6 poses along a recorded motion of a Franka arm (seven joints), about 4.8 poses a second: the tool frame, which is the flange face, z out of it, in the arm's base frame.
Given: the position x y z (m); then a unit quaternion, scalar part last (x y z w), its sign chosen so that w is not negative.
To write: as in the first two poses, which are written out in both.
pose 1, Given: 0.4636, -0.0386, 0.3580, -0.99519, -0.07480, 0.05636, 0.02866
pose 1, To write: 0.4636, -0.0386, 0.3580, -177.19, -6.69, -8.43
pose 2, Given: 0.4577, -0.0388, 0.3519, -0.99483, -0.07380, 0.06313, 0.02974
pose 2, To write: 0.4577, -0.0388, 0.3519, -177.12, -7.47, -8.30
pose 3, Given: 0.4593, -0.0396, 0.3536, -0.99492, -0.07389, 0.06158, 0.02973
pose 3, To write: 0.4593, -0.0396, 0.3536, -177.11, -7.29, -8.31
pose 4, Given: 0.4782, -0.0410, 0.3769, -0.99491, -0.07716, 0.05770, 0.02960
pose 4, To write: 0.4782, -0.0410, 0.3769, -177.11, -6.86, -8.70
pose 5, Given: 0.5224, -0.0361, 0.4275, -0.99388, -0.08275, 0.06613, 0.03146
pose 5, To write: 0.5224, -0.0361, 0.4275, -177.01, -7.85, -9.31
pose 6, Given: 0.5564, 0.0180, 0.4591, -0.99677, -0.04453, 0.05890, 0.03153
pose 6, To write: 0.5564, 0.0180, 0.4591, -176.67, -6.91, -4.92
